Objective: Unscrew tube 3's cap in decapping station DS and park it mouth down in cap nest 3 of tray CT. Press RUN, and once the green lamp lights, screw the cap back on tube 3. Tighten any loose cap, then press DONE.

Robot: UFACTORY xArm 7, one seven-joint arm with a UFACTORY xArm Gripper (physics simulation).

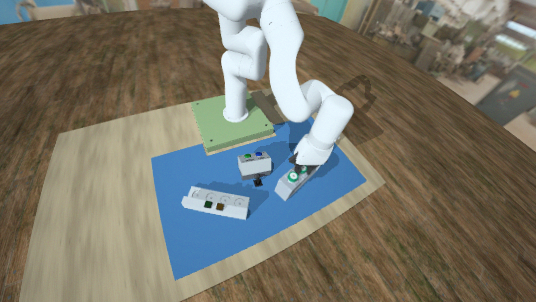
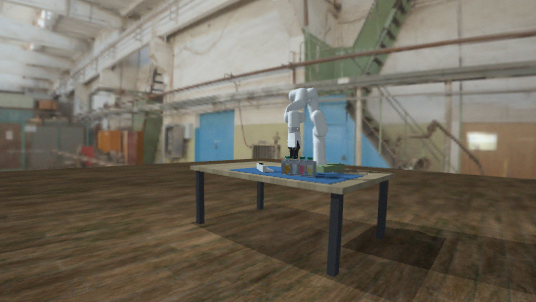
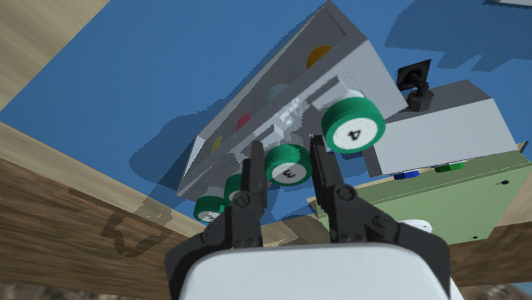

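Where they show: gripper, fingertip midpoint: point(image 1: 301, 171) point(image 2: 293, 158) point(image 3: 286, 151); arm's base, origin of the base link: point(image 1: 235, 113) point(image 2: 319, 164).
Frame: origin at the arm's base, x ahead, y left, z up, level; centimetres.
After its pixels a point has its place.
The grey decapping station point(image 1: 285, 190) {x 46.6, y -0.1, z 2.7 cm} point(image 2: 298, 168) {x 43.1, y 10.6, z 0.7 cm} point(image 3: 334, 74) {x 47.5, y 2.5, z 5.6 cm} stands on the blue mat point(image 1: 209, 240) {x 50.1, y -29.6, z -3.9 cm} and holds several tubes with green numbered caps. My gripper point(image 1: 300, 166) {x 44.1, y 7.4, z 6.9 cm} point(image 2: 295, 153) {x 44.1, y 7.4, z 6.9 cm} point(image 3: 286, 151) {x 44.1, y 7.4, z 6.9 cm} reaches down from above and is shut on cap 3 point(image 3: 288, 165) {x 44.3, y 7.3, z 8.4 cm}, which sits on its tube. Cap 4 point(image 3: 352, 125) {x 45.6, y 2.7, z 8.3 cm} point(image 1: 292, 177) {x 45.2, y 2.1, z 8.2 cm} stands beside it, and caps 2 point(image 3: 233, 186) {x 43.6, y 12.5, z 8.1 cm} and 1 point(image 3: 209, 211) {x 41.4, y 17.0, z 8.2 cm} are on the other side. The white cap tray point(image 1: 228, 213) {x 45.2, y -20.8, z 0.0 cm} point(image 2: 264, 168) {x 47.5, y -15.3, z -1.2 cm} lies to the left with its round nests empty.
A grey control box point(image 1: 255, 166) {x 33.3, y -5.3, z 2.5 cm} point(image 3: 439, 130) {x 33.8, y -5.4, z 1.7 cm} with a green button point(image 1: 247, 156) {x 28.6, y -6.6, z 3.5 cm} and a blue button point(image 1: 258, 154) {x 29.4, y -2.2, z 3.5 cm} stands between tray and station, with a black switch point(image 1: 258, 182) {x 37.4, y -5.4, z -3.1 cm} point(image 3: 415, 81) {x 37.5, y -5.2, z -2.5 cm} in front. Two dark square lamps point(image 1: 207, 204) {x 40.2, y -26.1, z 1.5 cm} sit on the tray's front. The arm's green base plate point(image 1: 224, 131) {x 9.4, y -9.2, z -0.4 cm} is behind.
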